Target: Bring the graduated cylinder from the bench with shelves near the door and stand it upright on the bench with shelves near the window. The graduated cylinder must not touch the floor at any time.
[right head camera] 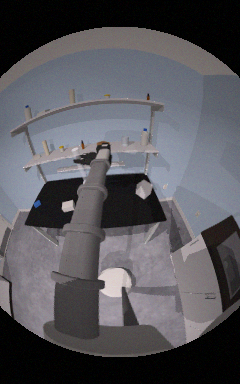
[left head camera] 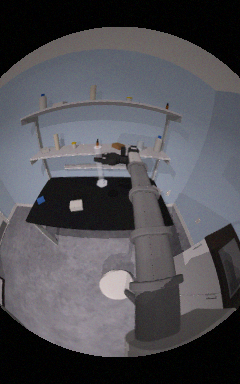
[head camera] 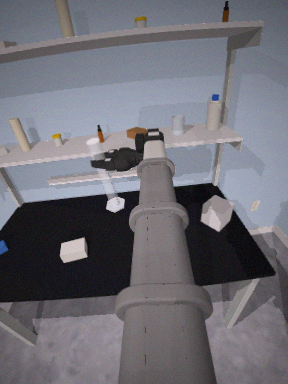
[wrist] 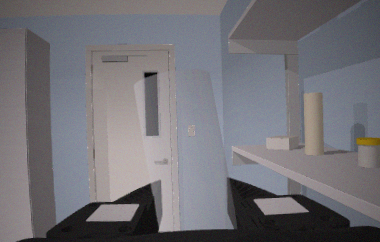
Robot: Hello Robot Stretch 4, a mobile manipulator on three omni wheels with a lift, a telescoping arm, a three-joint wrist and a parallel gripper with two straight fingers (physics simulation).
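Places are measured from the robot's base along level axes (x ahead, y left, z up), in centimetres.
Pixels of known places: gripper, fingertip midpoint: (right head camera: 74,159) (left head camera: 94,157) (head camera: 92,161) (wrist: 194,196); robot's base, link origin: (right head camera: 114,281) (left head camera: 115,283).
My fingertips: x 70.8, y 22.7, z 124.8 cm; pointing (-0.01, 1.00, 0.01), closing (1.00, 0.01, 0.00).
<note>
For each thing: its top centre in the pictures, then the offset to it from my fingertips. "*": a spot on its surface instead. Level surfaces: height alone.
- clear graduated cylinder, top centre: (wrist: 213,71) (head camera: 96,137) (left head camera: 99,144) (right head camera: 76,146) dx +1.3, dy -3.1, dz +8.1 cm
- bench with shelves, surface height: dz -51.3 cm
- lower shelf, surface spot: (wrist: 300,182) * dx +20.6, dy +27.4, dz -7.2 cm
- amber bottle, surface spot: (head camera: 100,135) * dx +35.8, dy +5.5, dz -1.6 cm
- brown block, surface spot: (head camera: 136,132) * dx +35.9, dy -13.9, dz -1.8 cm
- white box, top centre: (head camera: 72,246) (left head camera: 75,203) (right head camera: 66,203) dx -1.8, dy +22.0, dz -45.5 cm
- blue block, top centre: (left head camera: 39,198) dx +0.1, dy +70.0, dz -47.3 cm
- pale polyhedron, top centre: (head camera: 218,203) (right head camera: 144,184) dx +17.7, dy -56.0, dz -38.3 cm
The clear graduated cylinder (head camera: 115,204) (left head camera: 102,183) (right head camera: 75,150) (wrist: 187,145) is close to upright, its white hexagonal base down and its open rim up. My gripper (head camera: 99,163) (left head camera: 99,159) (right head camera: 79,159) (wrist: 194,196) is shut on its upper part, with one finger on each side in the wrist view. The base appears to hang above the black top of the bench with shelves (head camera: 37,220) (left head camera: 55,192) (right head camera: 50,192). In the right head view my arm hides the base. A door (wrist: 117,125) shows beyond the cylinder in the wrist view.
The lower shelf (head camera: 40,156) (wrist: 300,182) is close behind the gripper, holding an amber bottle (head camera: 100,135), jars and a brown block (head camera: 136,132). A white box (head camera: 74,250), a blue block (left head camera: 41,200) and a pale polyhedron (head camera: 217,213) are on the bench. A round stool (left head camera: 116,284) stands in front.
</note>
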